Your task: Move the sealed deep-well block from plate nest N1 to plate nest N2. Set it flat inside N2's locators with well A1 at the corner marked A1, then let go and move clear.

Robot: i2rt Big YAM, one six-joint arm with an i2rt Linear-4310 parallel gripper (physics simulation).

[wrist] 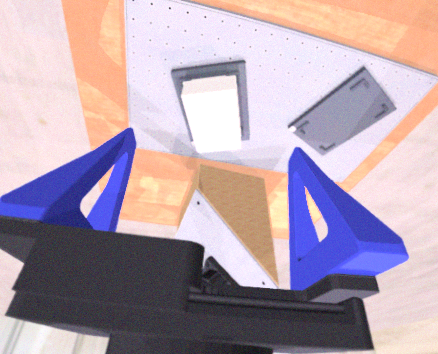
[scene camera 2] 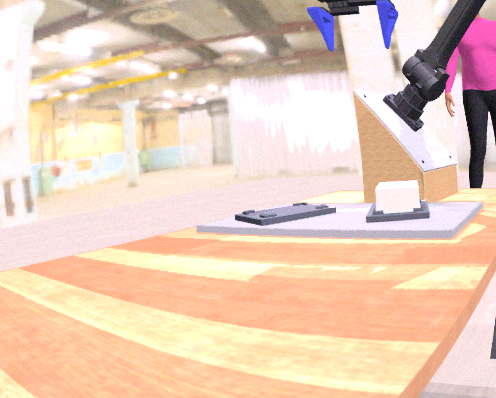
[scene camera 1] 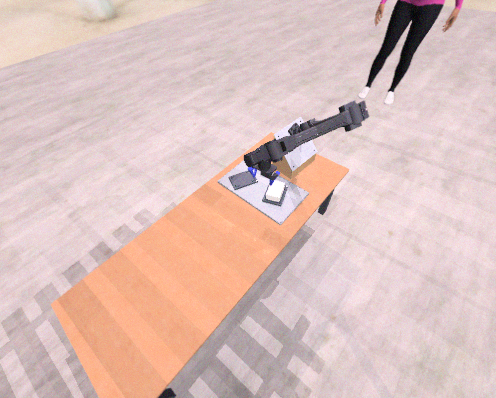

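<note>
The white deep-well block sits in a dark grey nest, taken as N1. The other dark grey nest, taken as N2, lies flat and holds no block; raised corner locators and a small white mark at one corner show in the wrist view. The gripper is open and empty, its blue fingers wide apart, high above the plate and apart from the block. Lettering on the block and nests is not readable.
Both nests stand on a light grey perforated plate on the wooden table. A wooden wedge mount carrying the arm's base stands beside the plate. A person stands beyond the table.
</note>
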